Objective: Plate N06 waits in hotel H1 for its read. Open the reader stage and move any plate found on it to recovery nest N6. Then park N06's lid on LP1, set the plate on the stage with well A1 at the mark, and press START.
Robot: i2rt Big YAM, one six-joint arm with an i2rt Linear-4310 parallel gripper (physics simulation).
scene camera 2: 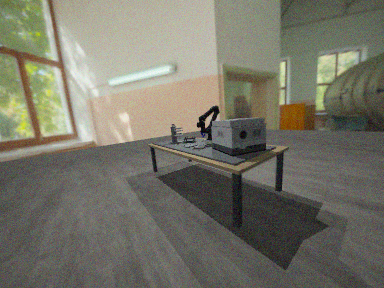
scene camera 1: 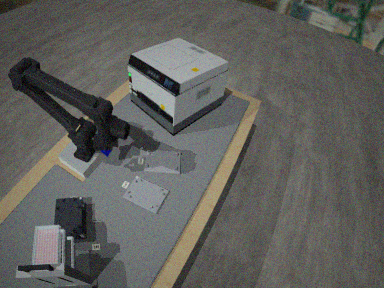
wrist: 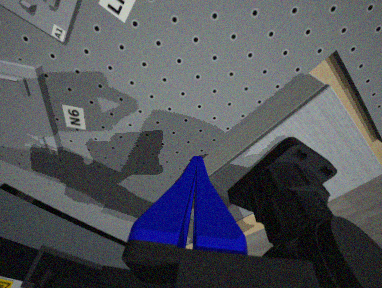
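Observation:
The gripper is shut and empty, its blue fingertips together above the mat near the arm's base plate. The white reader stands at the far end of the table; no stage sticks out of its front in scene camera 1, and a green light shows there. Nest N6 and the LP1 nest carry no plate that I can see. A plate with pinkish wells stands in the hotel near label H1; its own label is unreadable.
A dark block stands beside the hotel. The arm's base plate is at the table's left edge. The table's wooden rim borders the grey mat. The arm's shadow falls across the mat and nest N6.

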